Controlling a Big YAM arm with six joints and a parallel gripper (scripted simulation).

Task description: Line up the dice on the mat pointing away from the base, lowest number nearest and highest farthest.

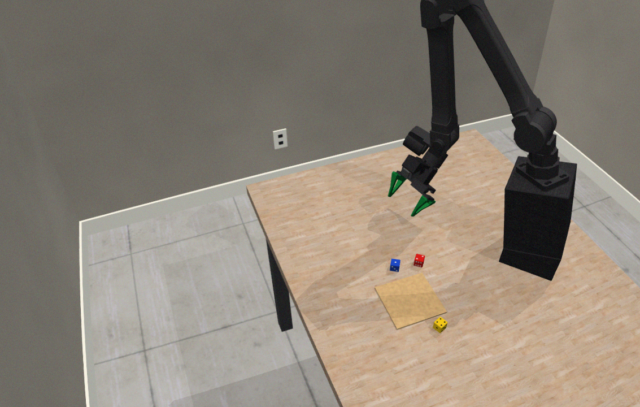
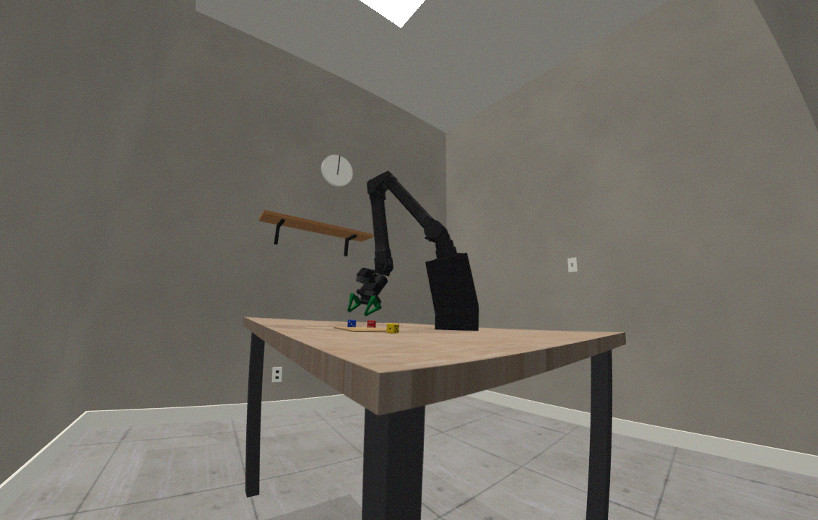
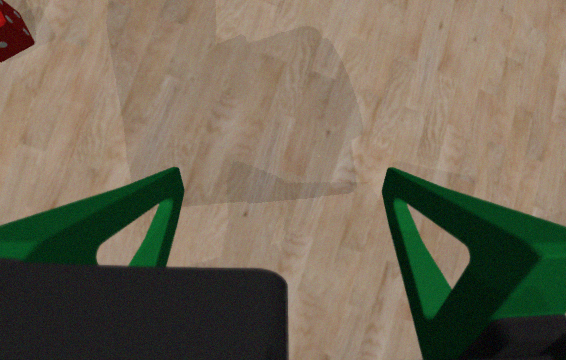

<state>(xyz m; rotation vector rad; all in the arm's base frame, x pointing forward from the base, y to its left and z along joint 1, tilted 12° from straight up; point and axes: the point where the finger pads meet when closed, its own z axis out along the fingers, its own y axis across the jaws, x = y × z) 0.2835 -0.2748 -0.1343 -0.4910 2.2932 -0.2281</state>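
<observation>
My hand is 17 cm to the right of the blue die, 11 cm short of it and 4 cm above it. From my hand the other things lie so: red die: 18 cm to the left, 4 cm below, 4 cm ahead; then tan mat: 29 cm to the left, 12 cm ahead, 5 cm below; then yellow die: 39 cm to the left, 10 cm ahead, 4 cm below.
</observation>
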